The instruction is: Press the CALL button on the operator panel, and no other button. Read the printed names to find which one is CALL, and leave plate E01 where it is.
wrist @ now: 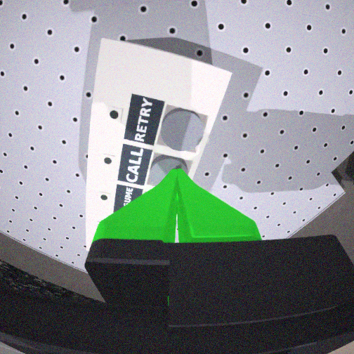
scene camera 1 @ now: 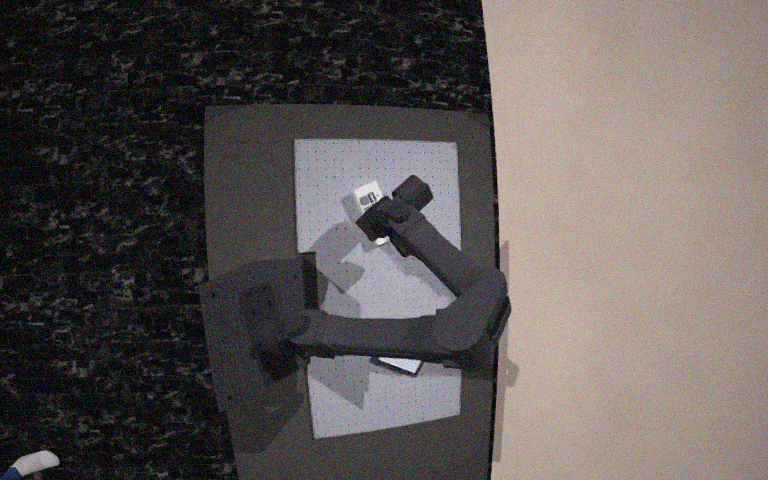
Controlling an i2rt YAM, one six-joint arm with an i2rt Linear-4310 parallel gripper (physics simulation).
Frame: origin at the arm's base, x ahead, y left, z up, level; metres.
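Seen in the pictures: arm's base, link origin: (scene camera 1: 265, 333).
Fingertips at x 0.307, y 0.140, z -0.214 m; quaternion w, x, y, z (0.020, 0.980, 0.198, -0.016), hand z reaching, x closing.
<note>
Offsets run from my fingertips to a thing's top centre. "*": to the spot under its first point. Level surfaces: height alone.
The white operator panel {* 0.024 m ahead, 0.094 m left, 0.005 m down} (scene camera 1: 370, 186) (wrist: 145, 67) lies on the pegboard, partly under the arm in the scene view. In the wrist view its dark labels read RETRY (wrist: 143, 120), CALL (wrist: 134, 166) and a partly covered one ending in "UME" (wrist: 127, 199). A round grey RETRY button (wrist: 181, 129) sits beside its label. The round grey CALL button (wrist: 167, 167) is partly hidden by the fingertips. My gripper (wrist: 176, 177) is shut and empty, its green fingertips together over the CALL button's lower right part; whether they touch it I cannot tell.
A white plate with a dark edge {0.026 m back, 0.416 m right, 0.031 m down} (scene camera 1: 403, 364) lies partly under the arm's lower link; its print is not readable, so I cannot tell whether it is E01. The perforated white board {0.058 m down} (scene camera 1: 322, 164) lies on the brown table {0.071 m down} (scene camera 1: 243, 169). The arm (scene camera 1: 390, 333) spans the board.
</note>
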